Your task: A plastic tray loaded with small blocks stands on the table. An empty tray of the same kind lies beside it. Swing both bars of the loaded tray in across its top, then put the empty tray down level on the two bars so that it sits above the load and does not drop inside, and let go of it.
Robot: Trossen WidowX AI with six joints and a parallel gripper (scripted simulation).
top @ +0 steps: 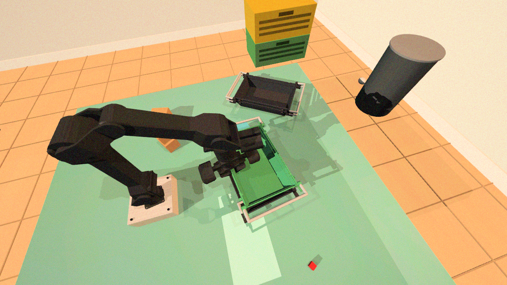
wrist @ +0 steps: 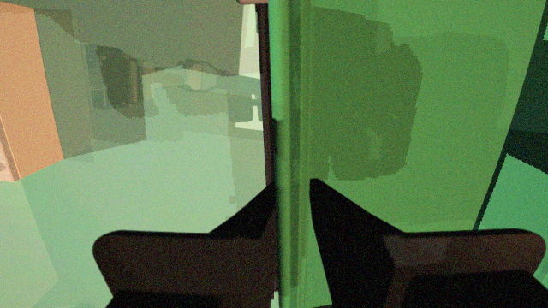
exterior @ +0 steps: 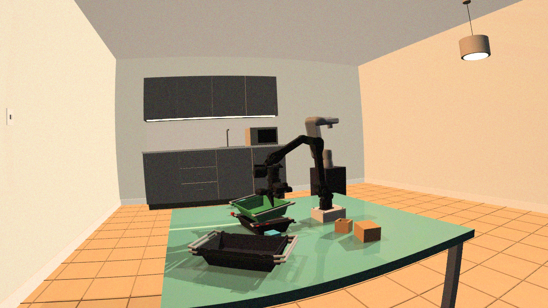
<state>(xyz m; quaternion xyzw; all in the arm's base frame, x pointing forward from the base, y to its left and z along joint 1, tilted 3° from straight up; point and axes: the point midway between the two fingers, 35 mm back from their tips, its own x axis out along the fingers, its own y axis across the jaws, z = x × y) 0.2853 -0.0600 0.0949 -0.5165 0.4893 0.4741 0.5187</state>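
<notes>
My gripper tip is 8 cm short of the green tray and 2 cm below it.
</notes>
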